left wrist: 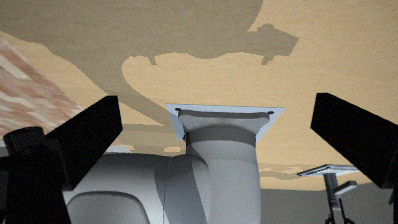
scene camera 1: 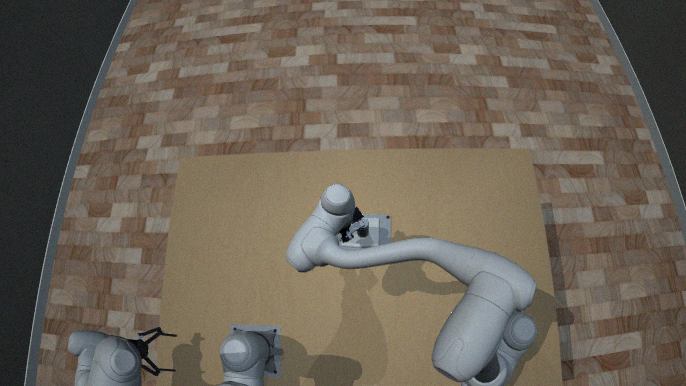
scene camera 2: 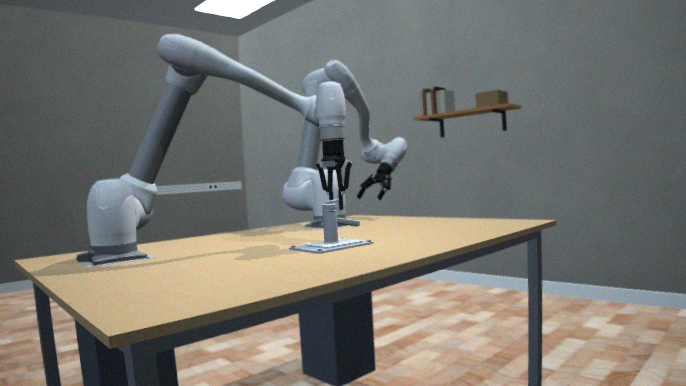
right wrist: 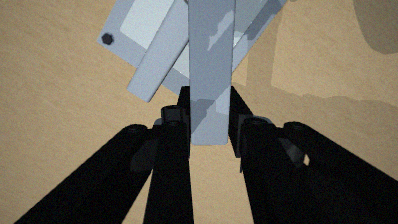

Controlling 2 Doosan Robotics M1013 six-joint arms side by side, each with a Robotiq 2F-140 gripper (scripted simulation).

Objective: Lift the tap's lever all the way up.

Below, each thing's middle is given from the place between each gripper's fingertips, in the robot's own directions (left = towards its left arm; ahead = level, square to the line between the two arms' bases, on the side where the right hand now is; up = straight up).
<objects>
I see the grey tap [scene camera 2: 330, 220] 30 mm ahead of my right hand, 60 mm to the right of it and 40 mm below it.
Right now my left hand is 790 mm to the left of the grey tap, 510 mm short of it and 10 mm above it.
</objects>
